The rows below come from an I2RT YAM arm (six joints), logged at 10 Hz.
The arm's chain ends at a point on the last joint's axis. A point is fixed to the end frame.
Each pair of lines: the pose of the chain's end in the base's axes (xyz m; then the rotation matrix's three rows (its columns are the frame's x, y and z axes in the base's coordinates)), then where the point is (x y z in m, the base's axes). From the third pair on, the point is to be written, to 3 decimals.
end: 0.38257, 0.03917, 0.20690; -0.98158, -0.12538, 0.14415; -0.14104, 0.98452, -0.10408; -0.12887, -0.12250, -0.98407
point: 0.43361 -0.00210 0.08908
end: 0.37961, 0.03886, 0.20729; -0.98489, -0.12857, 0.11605; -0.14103, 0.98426, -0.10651; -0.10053, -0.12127, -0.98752
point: 0.42727 -0.00271 0.08816
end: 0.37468, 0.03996, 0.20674; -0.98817, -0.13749, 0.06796; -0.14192, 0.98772, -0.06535; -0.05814, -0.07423, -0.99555
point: 0.417 0.004 0.084
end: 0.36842, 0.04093, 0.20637; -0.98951, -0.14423, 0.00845; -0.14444, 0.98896, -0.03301; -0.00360, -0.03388, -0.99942
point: 0.403 0.009 0.080
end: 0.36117, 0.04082, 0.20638; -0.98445, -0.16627, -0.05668; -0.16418, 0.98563, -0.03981; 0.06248, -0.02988, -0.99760
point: 0.388 0.008 0.078
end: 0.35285, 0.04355, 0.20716; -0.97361, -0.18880, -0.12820; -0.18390, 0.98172, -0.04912; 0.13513, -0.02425, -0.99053
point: 0.371 0.011 0.078
